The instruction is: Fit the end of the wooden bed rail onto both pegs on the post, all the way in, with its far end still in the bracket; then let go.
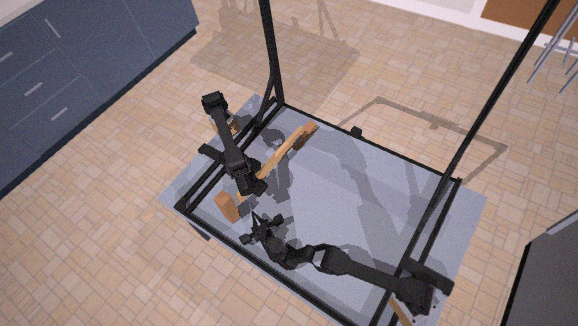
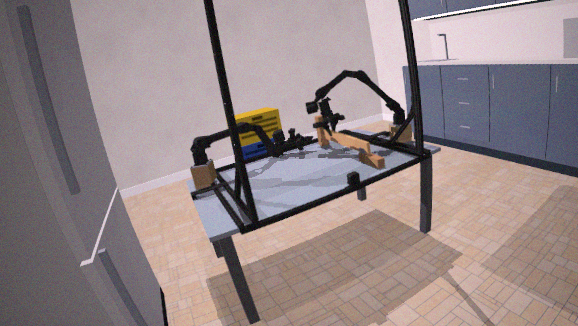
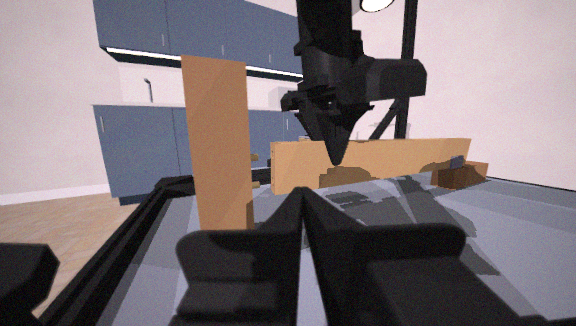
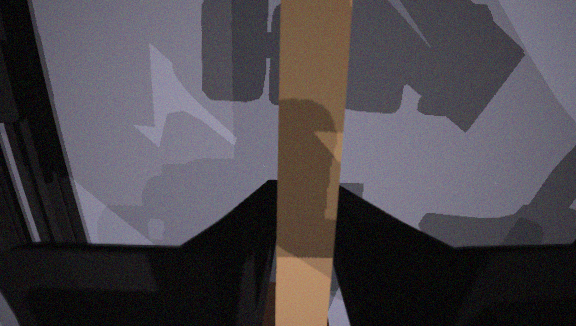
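Where they show: left gripper, fingertip midpoint: (image 1: 252,211) (image 2: 313,136) (image 3: 300,192); right gripper, fingertip midpoint: (image 2: 332,135) (image 3: 331,162) (image 4: 299,190); left arm's base, origin of the base link: (image 1: 415,302) (image 2: 201,163); right arm's base, origin of the base link: (image 2: 399,123).
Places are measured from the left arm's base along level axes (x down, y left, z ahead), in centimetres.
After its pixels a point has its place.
Observation:
The upright wooden post (image 1: 227,206) @(x -2.7, y 39.0, z 62.2 cm) (image 2: 320,131) @(x 2.8, y 36.3, z 63.7 cm) (image 3: 220,145) @(x 1.1, y 38.3, z 62.5 cm) has two short pegs, an upper peg (image 3: 255,157) @(x 2.7, y 35.9, z 65.8 cm) and a lower peg (image 3: 256,184) @(x 5.8, y 36.0, z 65.8 cm). Both show bare, with a gap to the end of the wooden rail (image 1: 282,152) @(x 3.5, y 7.3, z 76.8 cm) (image 2: 350,141) @(x 3.5, y 7.0, z 77.0 cm) (image 3: 400,155) @(x 3.9, y 14.4, z 74.0 cm) (image 4: 312,125) @(x 1.3, y 23.7, z 70.9 cm). The rail's far end is at the bracket (image 1: 311,128) @(x 7.9, y -12.1, z 84.2 cm) (image 2: 374,160) @(x 8.4, y -13.3, z 84.3 cm) (image 3: 460,177) @(x 9.6, y -3.4, z 80.2 cm); how deep it sits there is unclear. My right gripper (image 3: 331,162) @(x 4.2, y 26.6, z 70.0 cm) (image 4: 299,190) @(x 4.2, y 26.6, z 70.0 cm) is shut on the rail near the post end, from above. My left gripper (image 2: 312,138) @(x 4.1, y 31.5, z 58.8 cm) (image 3: 300,192) @(x 4.1, y 31.5, z 58.8 cm) is shut and empty, beside the post and the rail's end.
A black frame (image 1: 407,165) @(x 12.2, y -41.4, z 46.4 cm) (image 2: 300,207) @(x 12.9, y -40.8, z 49.2 cm) runs around the table (image 1: 340,190) @(x 12.0, y -6.4, z 51.0 cm) (image 2: 280,187) @(x 12.0, y -18.4, z 40.3 cm), with tall uprights. A small black block (image 1: 356,132) @(x 7.4, y -28.2, z 70.3 cm) (image 2: 353,179) @(x 8.7, y -30.4, z 71.2 cm) is on the frame's edge. A yellow and blue cabinet (image 2: 265,122) stands behind the table.

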